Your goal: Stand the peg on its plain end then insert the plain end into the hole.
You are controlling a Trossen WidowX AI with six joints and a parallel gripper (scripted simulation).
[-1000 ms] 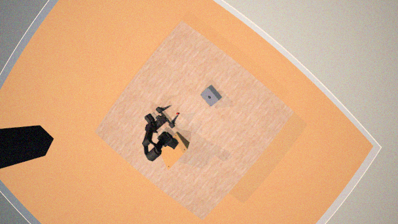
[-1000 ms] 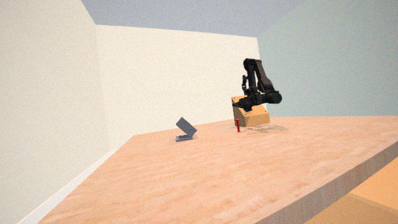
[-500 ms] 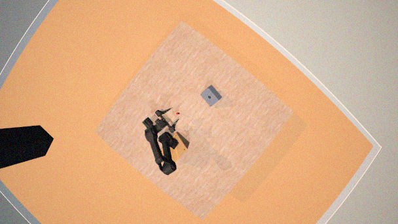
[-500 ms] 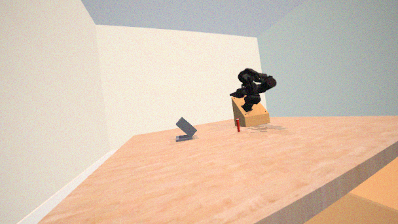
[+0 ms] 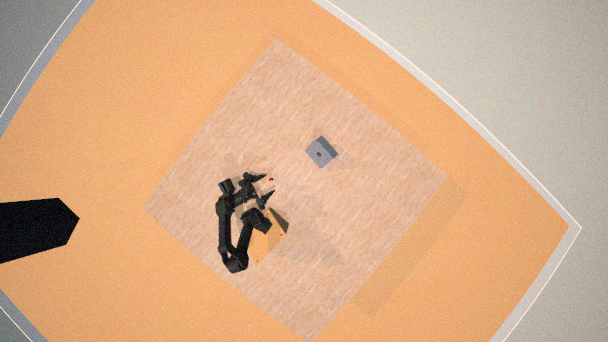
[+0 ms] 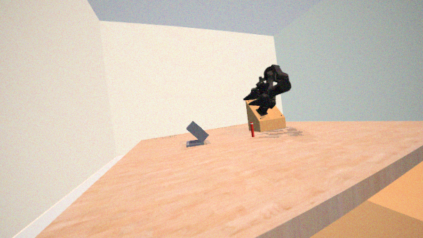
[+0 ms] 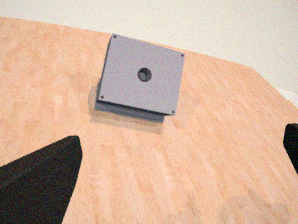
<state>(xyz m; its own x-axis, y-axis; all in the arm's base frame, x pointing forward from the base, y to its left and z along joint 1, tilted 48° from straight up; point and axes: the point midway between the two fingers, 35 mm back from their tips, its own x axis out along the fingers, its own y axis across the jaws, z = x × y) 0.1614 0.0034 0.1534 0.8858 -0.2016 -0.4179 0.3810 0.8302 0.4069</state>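
Now: gripper tip 140 mm above the peg and 20 mm to the right of it. Also, from my gripper tip: grey sloped panel 270 mm ahead, 130 mm below, 110 mm to the right.
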